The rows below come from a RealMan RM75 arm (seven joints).
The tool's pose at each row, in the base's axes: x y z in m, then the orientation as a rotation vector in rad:
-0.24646 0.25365 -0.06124 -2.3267 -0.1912 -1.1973
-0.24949 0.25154 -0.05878 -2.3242 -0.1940 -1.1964
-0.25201 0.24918 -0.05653 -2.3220 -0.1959 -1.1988
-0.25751 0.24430 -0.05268 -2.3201 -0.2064 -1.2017
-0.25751 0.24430 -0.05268 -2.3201 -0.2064 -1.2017
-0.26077 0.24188 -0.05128 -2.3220 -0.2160 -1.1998
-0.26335 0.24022 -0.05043 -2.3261 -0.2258 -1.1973
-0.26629 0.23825 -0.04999 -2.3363 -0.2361 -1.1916
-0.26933 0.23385 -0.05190 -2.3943 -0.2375 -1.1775
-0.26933 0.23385 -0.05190 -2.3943 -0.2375 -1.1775
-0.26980 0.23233 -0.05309 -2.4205 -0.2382 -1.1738
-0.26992 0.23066 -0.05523 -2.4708 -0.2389 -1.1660
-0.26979 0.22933 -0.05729 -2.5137 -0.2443 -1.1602
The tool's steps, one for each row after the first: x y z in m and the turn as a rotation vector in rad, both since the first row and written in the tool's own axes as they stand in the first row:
0.00035 -0.00017 -0.00442 0.0032 -0.0001 -0.0008
0.00087 0.00014 -0.00850 0.0046 0.0018 -0.0023
0.00113 0.00097 -0.01675 0.0079 0.0022 -0.0098
0.00113 0.00097 -0.01675 0.0079 0.0022 -0.0098
0.00053 0.00139 -0.02098 0.0096 -0.0015 -0.0160
-0.00017 0.00161 -0.02408 0.0098 -0.0065 -0.0227
-0.00138 0.00211 -0.02740 0.0062 -0.0157 -0.0303
-0.00426 0.00556 -0.03088 -0.0365 -0.0459 -0.0422
-0.00426 0.00556 -0.03088 -0.0365 -0.0459 -0.0422
-0.00532 0.00715 -0.03140 -0.0568 -0.0577 -0.0486
-0.00692 0.00935 -0.03130 -0.0959 -0.0805 -0.0606
-0.00833 0.01131 -0.03089 -0.1285 -0.0999 -0.0743

